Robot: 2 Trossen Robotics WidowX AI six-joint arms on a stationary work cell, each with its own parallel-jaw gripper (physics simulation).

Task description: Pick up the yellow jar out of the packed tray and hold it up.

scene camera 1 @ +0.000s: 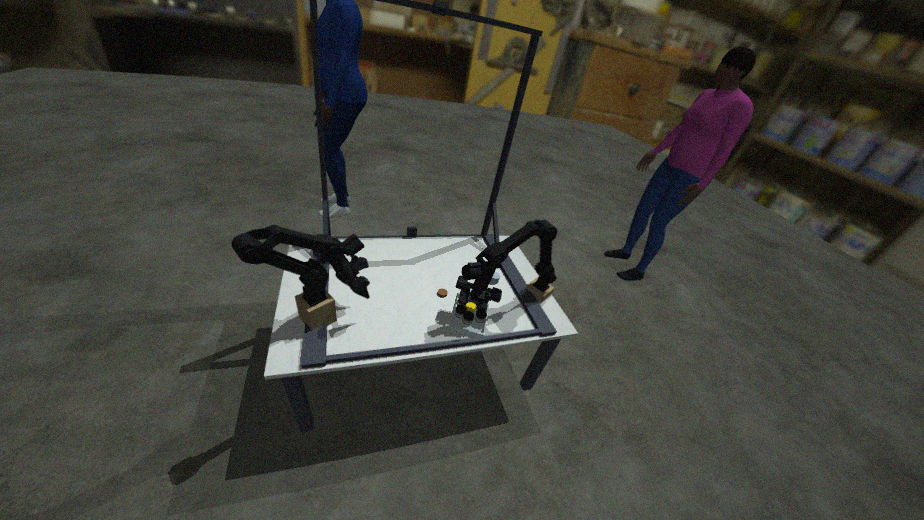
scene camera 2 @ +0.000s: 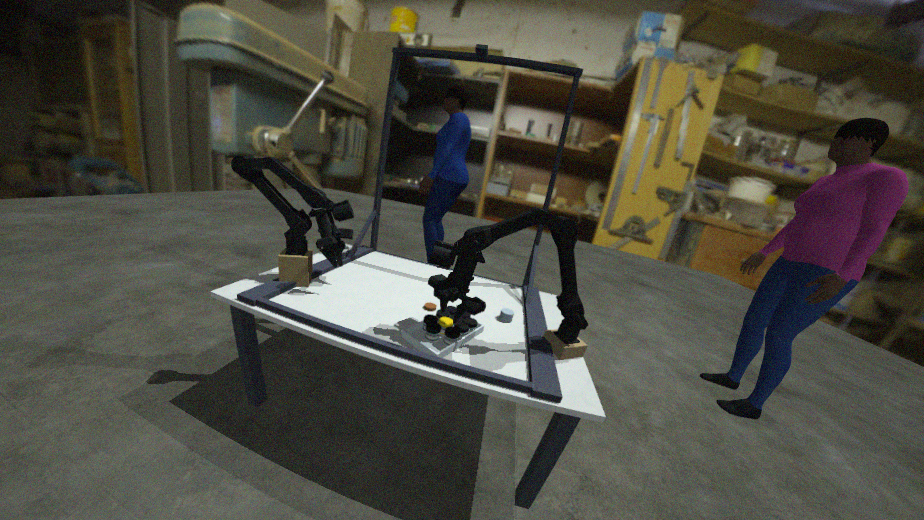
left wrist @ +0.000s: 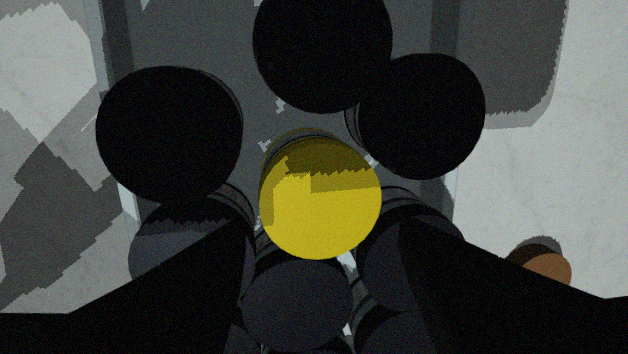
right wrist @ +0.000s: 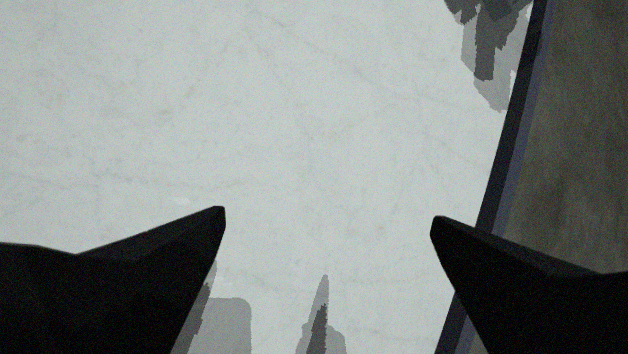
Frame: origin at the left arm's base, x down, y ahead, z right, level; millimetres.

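Seen in the pictures: left gripper, fingertip midpoint: (scene camera 1: 472, 303) (scene camera 2: 448, 316) (left wrist: 322, 232); right gripper, fingertip midpoint: (scene camera 1: 363, 293) (scene camera 2: 338, 266) (right wrist: 330, 221); left arm's base, origin of the base link: (scene camera 1: 541, 286) (scene camera 2: 566, 337); right arm's base, origin of the base link: (scene camera 1: 314, 297) (scene camera 2: 296, 252).
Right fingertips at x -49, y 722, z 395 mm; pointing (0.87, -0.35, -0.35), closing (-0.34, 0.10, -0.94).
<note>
Pixels of each thing's middle, then the offset from my right fingertips to it. Level surfaces: height alone.
- yellow jar, body centre: (left wrist: 313, 185) (scene camera 2: 445, 326) (scene camera 1: 470, 309) dx +70, dy -342, dz -274 mm
- grey tray, body centre: (left wrist: 293, 163) (scene camera 2: 444, 334) (scene camera 1: 470, 314) dx +97, dy -343, dz -279 mm
- small orange-brown round thing, body centre: (left wrist: 532, 280) (scene camera 2: 430, 306) (scene camera 1: 442, 292) dx +89, dy -331, dz -118 mm
- table, its level: dx +95 mm
- pale blue round thing, body centre: (scene camera 2: 506, 315) (scene camera 1: 494, 277) dx +78, dy -603, dz -200 mm
The yellow jar (scene camera 1: 471, 307) (scene camera 2: 446, 321) (left wrist: 320, 195) stands upright among several black-lidded jars in the grey tray (scene camera 2: 439, 348) (left wrist: 200, 30). Black-lidded jars (left wrist: 322, 50) (left wrist: 422, 115) (left wrist: 170, 132) (left wrist: 300, 305) surround it closely. My left gripper (left wrist: 322, 232) is partly open and empty, pointing down over the tray; its dark fingers show on either side of the yellow lid's lower part in the left wrist view. How far the tips are above the jars I cannot tell. My right gripper (scene camera 1: 367, 295) (scene camera 2: 338, 263) (right wrist: 330, 221) is wide open and empty above the white table.
A small orange-brown round thing (scene camera 1: 442, 292) (scene camera 2: 429, 306) (left wrist: 550, 270) lies on the table (scene camera 1: 400, 310) beside the tray. A pale blue round thing (scene camera 2: 506, 314) stands between the tray and the dark frame rail (scene camera 2: 539, 342). Two people (scene camera 2: 449, 155) (scene camera 2: 847, 213) stand beyond the table.
</note>
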